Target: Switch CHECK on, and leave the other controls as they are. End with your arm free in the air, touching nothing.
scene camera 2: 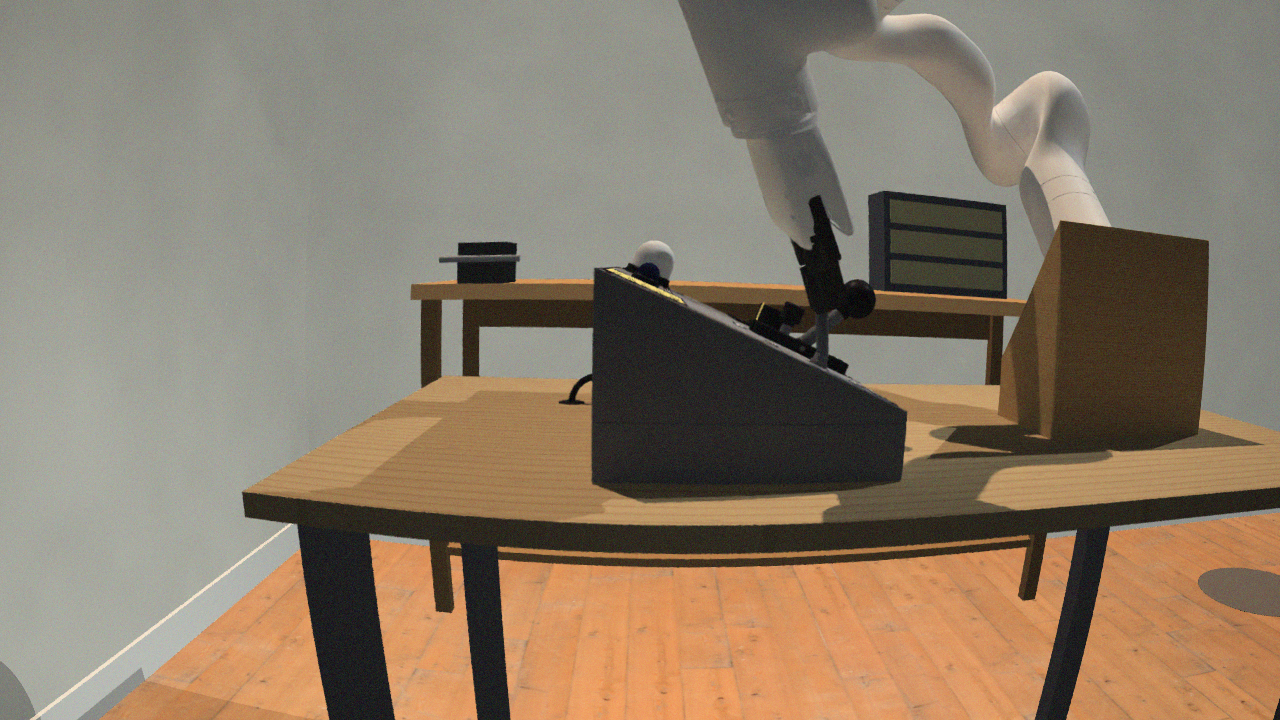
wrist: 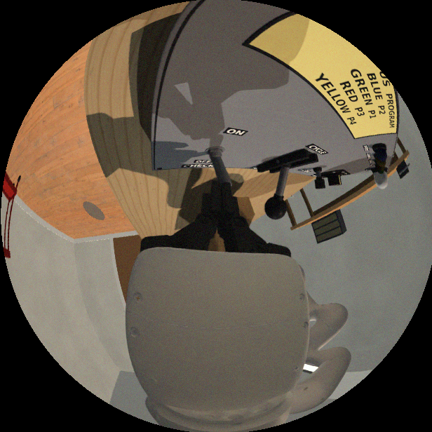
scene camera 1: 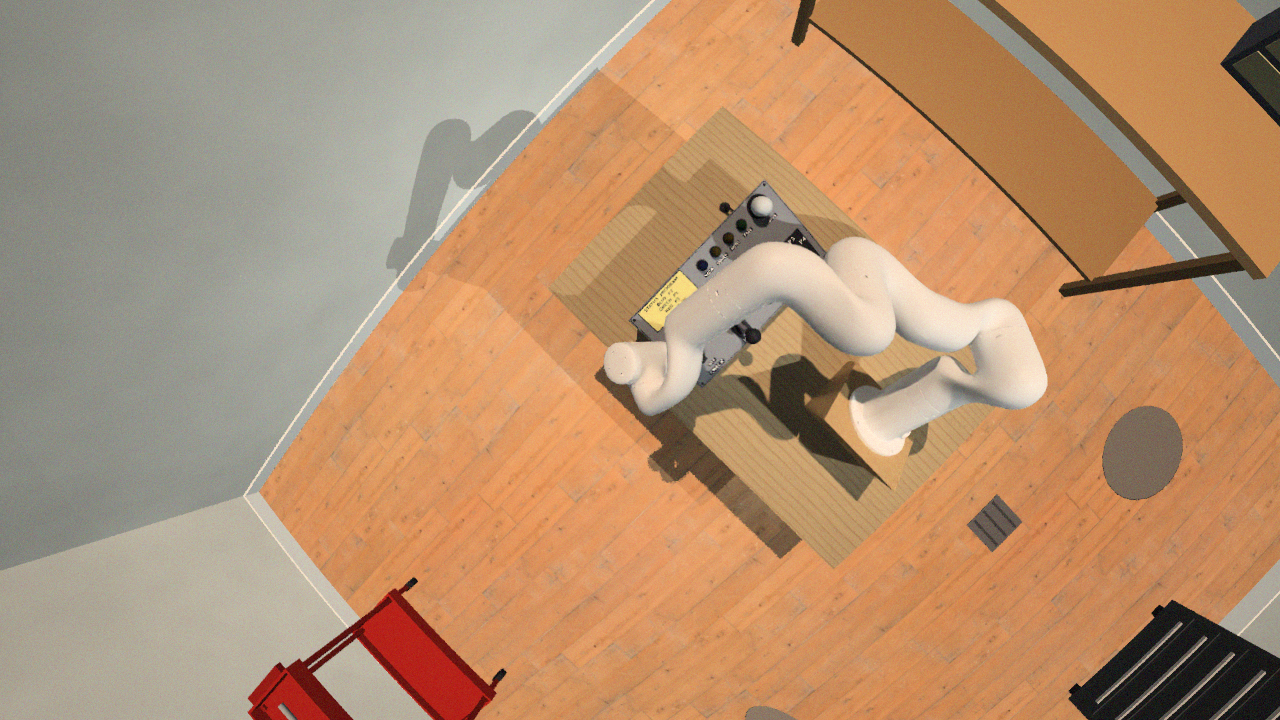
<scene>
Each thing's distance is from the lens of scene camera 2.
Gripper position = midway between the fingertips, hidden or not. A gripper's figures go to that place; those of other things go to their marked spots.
my gripper (scene camera 2: 829,306): 76 cm
cycle lever (scene camera 2: 861,297): 88 cm
</scene>
